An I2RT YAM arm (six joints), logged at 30 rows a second.
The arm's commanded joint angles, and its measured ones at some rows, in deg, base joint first. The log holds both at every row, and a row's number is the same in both.
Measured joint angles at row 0:
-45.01, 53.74, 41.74, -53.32, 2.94, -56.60
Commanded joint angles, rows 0 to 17:
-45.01, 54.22, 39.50, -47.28, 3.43, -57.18
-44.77, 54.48, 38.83, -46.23, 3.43, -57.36
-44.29, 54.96, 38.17, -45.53, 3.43, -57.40
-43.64, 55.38, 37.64, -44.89, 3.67, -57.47
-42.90, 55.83, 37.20, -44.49, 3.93, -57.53
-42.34, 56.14, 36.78, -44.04, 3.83, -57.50
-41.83, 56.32, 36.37, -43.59, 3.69, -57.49
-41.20, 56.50, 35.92, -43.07, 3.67, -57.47
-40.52, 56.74, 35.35, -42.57, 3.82, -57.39
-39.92, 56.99, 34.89, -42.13, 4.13, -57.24
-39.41, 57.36, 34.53, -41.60, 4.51, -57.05
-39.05, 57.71, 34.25, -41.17, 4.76, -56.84
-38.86, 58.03, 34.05, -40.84, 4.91, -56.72
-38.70, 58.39, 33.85, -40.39, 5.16, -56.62
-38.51, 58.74, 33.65, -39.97, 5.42, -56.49
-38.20, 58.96, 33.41, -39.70, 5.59, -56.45
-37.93, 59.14, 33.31, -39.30, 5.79, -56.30
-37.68, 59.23, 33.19, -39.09, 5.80, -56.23
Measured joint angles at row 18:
-38.57, 58.85, 34.06, -40.82, 5.69, -56.53
